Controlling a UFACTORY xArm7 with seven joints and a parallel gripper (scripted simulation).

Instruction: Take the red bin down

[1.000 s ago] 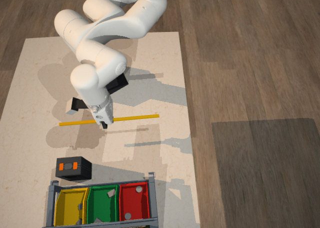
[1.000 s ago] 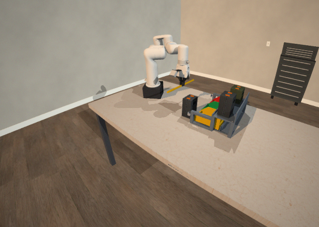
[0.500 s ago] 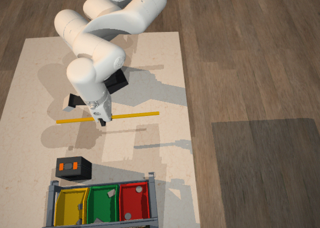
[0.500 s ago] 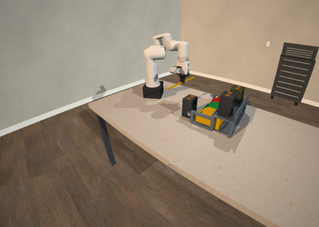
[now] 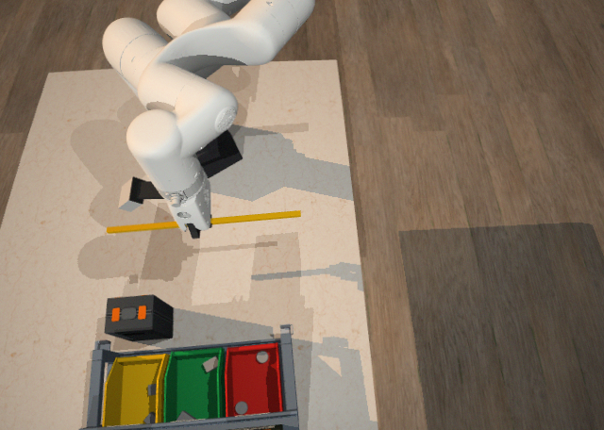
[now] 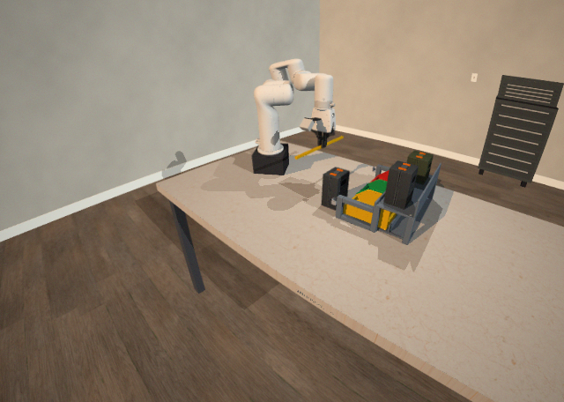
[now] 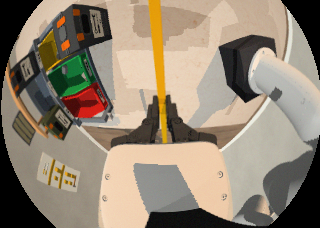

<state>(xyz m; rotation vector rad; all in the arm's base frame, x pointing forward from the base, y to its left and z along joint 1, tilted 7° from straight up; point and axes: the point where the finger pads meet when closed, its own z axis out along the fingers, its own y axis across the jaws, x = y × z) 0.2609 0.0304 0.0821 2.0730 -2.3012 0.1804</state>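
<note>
My gripper is now 2 cm above the thin yellow bar. From my hand the other things lie so: yellow bin 29 cm ahead, 19 cm to the right, 14 cm below; green bin 30 cm ahead, 7 cm to the right, 14 cm below; red open bin 31 cm ahead, 4 cm to the left, 14 cm below.
</note>
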